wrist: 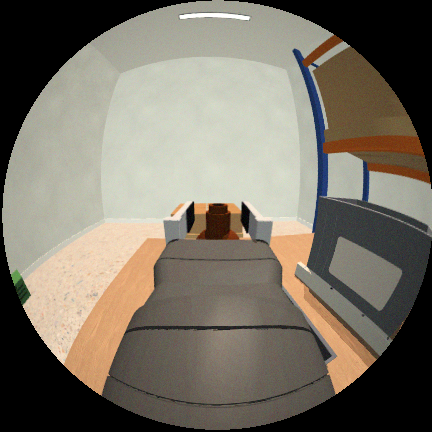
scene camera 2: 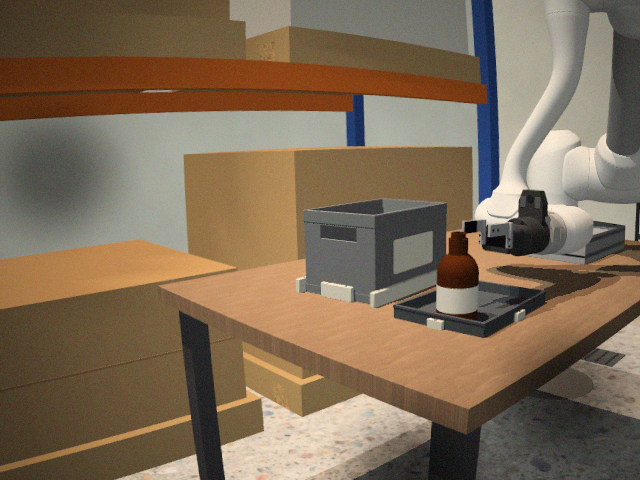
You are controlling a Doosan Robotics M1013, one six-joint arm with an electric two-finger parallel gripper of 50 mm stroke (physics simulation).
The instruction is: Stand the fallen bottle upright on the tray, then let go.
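Places are measured from the arm's base along level axes (x back, y right, z up), in metres.
Pixels of known places: gripper, fingertip midpoint: (wrist: 217, 210) (scene camera 2: 475, 229).
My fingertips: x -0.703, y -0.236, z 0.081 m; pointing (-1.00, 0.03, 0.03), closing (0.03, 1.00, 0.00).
Behind a point stands the place of what it marks.
The brown bottle (scene camera 2: 457, 271) {z 0.021, x -0.777, y -0.255 m} (wrist: 217, 223) {z 0.058, x -0.732, y -0.234 m} with a white label stands upright on the dark tray (scene camera 2: 498, 323) {z -0.068, x -0.734, y -0.315 m} (wrist: 322, 345) {z -0.057, x -0.585, y -0.112 m}, near the tray's front left corner. Its base is partly hidden by the tray wall. My gripper (scene camera 2: 483, 230) {z 0.081, x -0.703, y -0.236 m} (wrist: 217, 210) {z 0.081, x -0.703, y -0.236 m} is open and empty. In the scene view it is level, behind and to the right of the bottle's neck, at about cap height. In the wrist view the neck shows midway between the two spread fingers, with a gap on each side. Most of the tray is hidden there by the gripper body.
A tall grey crate (scene camera 2: 338, 258) {z 0.003, x -0.788, y 0.044 m} (wrist: 327, 227) {z 0.044, x -0.740, y -0.041 m} stands on the wooden table (scene camera 2: 248, 310) {z -0.079, x -0.974, y 0.093 m} (wrist: 95, 345) {z -0.079, x -0.584, y -0.407 m}, left of the tray in the scene view, with pale stops at its base. Another grey container (scene camera 2: 602, 246) {z -0.048, x -0.012, y -0.181 m} is behind the gripper. Large cardboard boxes (scene camera 2: 382, 175) and an orange-beamed rack (scene camera 2: 289, 81) are at the back.
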